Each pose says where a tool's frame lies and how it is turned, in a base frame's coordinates. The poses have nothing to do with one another.
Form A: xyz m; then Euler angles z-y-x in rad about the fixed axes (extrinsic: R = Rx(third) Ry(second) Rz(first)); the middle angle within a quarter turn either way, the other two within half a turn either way.
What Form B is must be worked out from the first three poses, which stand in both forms.
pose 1, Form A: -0.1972 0.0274 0.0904 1.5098 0.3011 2.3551
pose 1, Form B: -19.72 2.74 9.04 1.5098 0.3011 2.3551
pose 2, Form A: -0.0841 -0.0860 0.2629 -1.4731 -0.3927 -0.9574
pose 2, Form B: -8.41 -8.60 26.29 -1.4731 -0.3927 -0.9574
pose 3, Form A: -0.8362 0.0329 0.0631 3.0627 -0.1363 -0.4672
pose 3, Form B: -83.62 3.29 6.31 3.0627 -0.1363 -0.4672
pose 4, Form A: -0.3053 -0.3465 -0.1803 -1.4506 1.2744 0.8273
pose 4, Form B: -30.53 -34.65 -18.03 -1.4506 1.2744 0.8273
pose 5, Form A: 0.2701 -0.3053 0.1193 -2.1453 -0.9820 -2.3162
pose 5, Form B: 27.01 -30.53 11.93 -2.1453 -0.9820 -2.3162
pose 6, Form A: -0.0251 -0.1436 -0.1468 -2.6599 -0.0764 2.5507
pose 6, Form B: -2.51 -14.36 -14.68 -2.6599 -0.0764 2.5507
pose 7, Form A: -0.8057 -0.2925 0.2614 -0.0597 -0.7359 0.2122
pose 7, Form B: -80.57 -29.25 26.14 -0.0597 -0.7359 0.2122
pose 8, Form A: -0.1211 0.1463 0.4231 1.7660 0.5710 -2.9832
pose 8, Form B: -12.11 14.63 42.31 1.7660 0.5710 -2.9832
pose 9, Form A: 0.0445 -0.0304 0.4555 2.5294 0.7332 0.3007
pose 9, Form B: 4.45 -3.04 45.55 2.5294 0.7332 0.3007
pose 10, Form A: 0.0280 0.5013 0.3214 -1.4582 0.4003 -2.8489
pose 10, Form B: 2.80 50.13 32.14 -1.4582 0.4003 -2.8489
